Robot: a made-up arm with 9 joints. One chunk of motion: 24 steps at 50 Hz.
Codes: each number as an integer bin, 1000 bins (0 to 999) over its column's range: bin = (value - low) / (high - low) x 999, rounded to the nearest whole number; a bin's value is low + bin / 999 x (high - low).
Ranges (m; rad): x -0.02..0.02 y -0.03..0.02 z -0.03..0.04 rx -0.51..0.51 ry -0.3..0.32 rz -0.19..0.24
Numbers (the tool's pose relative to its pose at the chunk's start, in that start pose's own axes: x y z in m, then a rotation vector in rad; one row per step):
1: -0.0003 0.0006 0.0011 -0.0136 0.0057 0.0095
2: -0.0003 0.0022 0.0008 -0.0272 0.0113 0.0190
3: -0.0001 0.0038 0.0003 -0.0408 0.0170 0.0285
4: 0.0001 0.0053 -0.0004 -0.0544 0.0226 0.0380
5: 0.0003 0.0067 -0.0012 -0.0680 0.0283 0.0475
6: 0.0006 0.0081 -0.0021 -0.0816 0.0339 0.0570
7: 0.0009 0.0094 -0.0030 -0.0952 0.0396 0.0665
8: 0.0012 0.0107 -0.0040 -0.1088 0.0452 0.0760
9: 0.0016 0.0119 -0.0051 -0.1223 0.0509 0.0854
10: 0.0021 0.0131 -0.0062 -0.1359 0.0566 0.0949
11: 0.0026 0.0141 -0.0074 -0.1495 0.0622 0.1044
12: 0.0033 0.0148 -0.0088 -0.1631 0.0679 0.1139
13: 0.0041 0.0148 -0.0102 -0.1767 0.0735 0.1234
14: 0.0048 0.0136 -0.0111 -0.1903 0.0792 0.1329
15: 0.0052 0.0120 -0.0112 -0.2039 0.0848 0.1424
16: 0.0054 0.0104 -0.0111 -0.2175 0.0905 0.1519
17: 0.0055 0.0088 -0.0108 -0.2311 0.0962 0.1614
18: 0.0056 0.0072 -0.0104 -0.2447 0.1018 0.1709
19: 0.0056 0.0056 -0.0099 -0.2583 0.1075 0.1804
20: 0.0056 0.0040 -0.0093 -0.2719 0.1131 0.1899
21: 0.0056 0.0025 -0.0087 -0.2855 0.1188 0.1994
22: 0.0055 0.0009 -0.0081 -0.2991 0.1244 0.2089
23: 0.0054 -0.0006 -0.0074 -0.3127 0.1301 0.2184
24: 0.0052 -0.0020 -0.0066 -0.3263 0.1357 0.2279
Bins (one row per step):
1: 492 611 444 486 493 463
2: 492 643 440 473 502 486
3: 497 675 432 460 511 508
4: 502 705 422 446 520 530
5: 507 733 411 433 529 552
6: 514 761 398 420 538 574
7: 522 787 385 406 547 596
8: 529 813 371 393 556 618
9: 539 837 355 380 565 640
10: 552 861 340 366 575 662
11: 564 881 323 353 584 684
12: 582 895 303 340 593 706
13: 602 895 283 326 602 728
14: 619 871 270 313 611 750
15: 629 839 268 300 620 772
16: 634 807 270 286 629 794
17: 637 775 274 273 638 816
18: 639 743 280 260 647 838
19: 639 711 287 247 657 861
20: 639 679 295 233 666 883
21: 639 649 304 220 675 905
22: 637 617 313 207 684 927
23: 634 587 323 193 693 949
24: 629 559 334 180 702 971

